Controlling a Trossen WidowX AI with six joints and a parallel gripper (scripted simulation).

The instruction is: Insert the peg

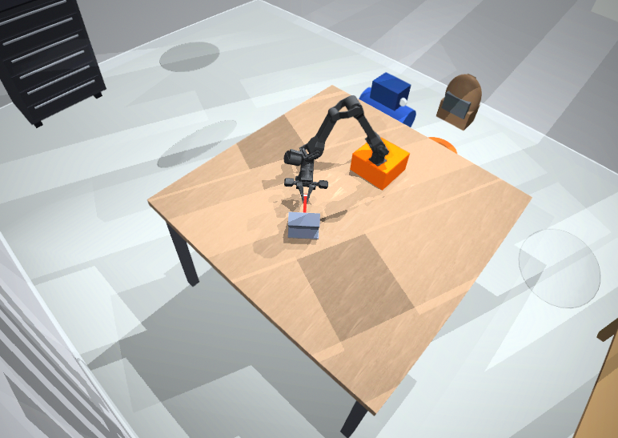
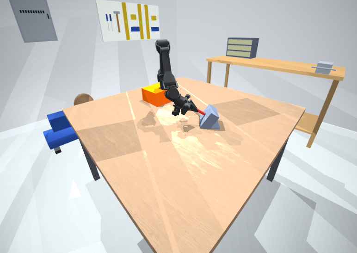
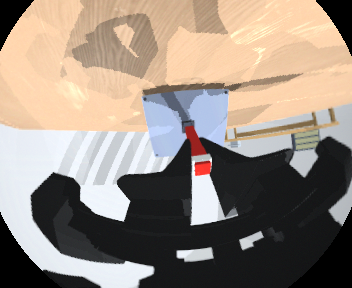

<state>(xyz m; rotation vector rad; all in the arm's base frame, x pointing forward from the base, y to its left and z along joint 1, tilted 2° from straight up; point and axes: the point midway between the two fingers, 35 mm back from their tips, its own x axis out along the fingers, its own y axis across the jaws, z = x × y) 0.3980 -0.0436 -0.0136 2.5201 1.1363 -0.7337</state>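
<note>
Now: gripper tip 50 mm to the right of the grey-blue sloped panel, 40 mm short of it and 40 mm above it. From my gripper tip the other things lie so: red peg (10 mm to the right, 10 mm behind, 10 mm above).
</note>
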